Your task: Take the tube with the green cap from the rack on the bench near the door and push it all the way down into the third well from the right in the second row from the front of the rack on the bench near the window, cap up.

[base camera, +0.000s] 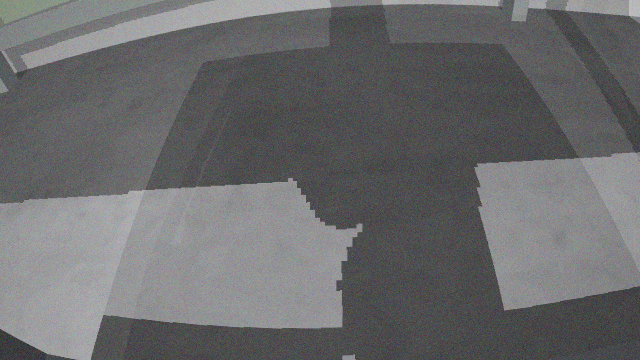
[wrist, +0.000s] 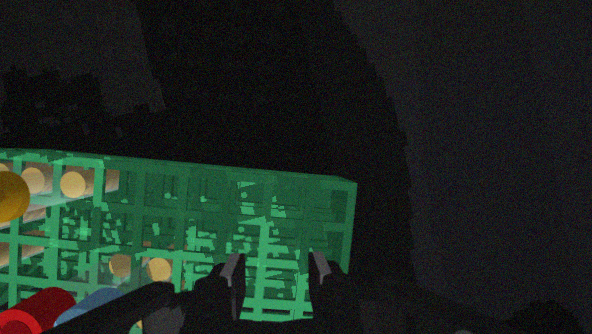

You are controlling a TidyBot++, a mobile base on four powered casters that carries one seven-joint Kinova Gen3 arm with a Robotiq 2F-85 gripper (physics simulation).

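Frame: origin at the arm's base, x ahead, y left, z up, level; centimetres.
Seen in the pictures: gripper, fingertip midpoint: (wrist: 277,271).
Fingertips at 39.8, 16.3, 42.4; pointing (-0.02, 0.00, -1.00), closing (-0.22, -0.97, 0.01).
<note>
Pixels of each thing's top centre, then the offset from my fingertips to it, as dx, dy, dz. "pt": a spot on its surface instead. Level surfaces: height alone.
- green rack at a spot on its surface: (wrist: 349,215) pt +1.9, -4.3, -0.1
- red cap at a spot on its surface: (wrist: 55,302) pt +2.5, +7.6, +5.0
- blue cap at a spot on its surface: (wrist: 90,302) pt +2.4, +6.0, +5.5
- dark yellow cap at a spot on its surface: (wrist: 11,196) pt +6.6, +8.1, +5.1
- grey floor at its surface level: dz -82.1
A green rack (wrist: 349,215) with square wells fills the lower left and middle of the wrist view; which bench it stands on cannot be told. My gripper (wrist: 277,271) is partly open and empty, its fingers over the lower right part of the rack. Rack bars show between the fingers. Whether the fingertips touch the rack cannot be told. No tube with a green cap can be made out; a small pale green patch at the bottom left, behind the dark gripper parts, is unclear.
In the wrist view, a red cap (wrist: 55,302), a blue cap (wrist: 90,302) and a dark yellow cap (wrist: 11,196) show at the left. Tan round ends (wrist: 73,184) (wrist: 159,269) sit in some wells. The base camera shows grey floor (base camera: 425,110) with bright patches (base camera: 240,250).
</note>
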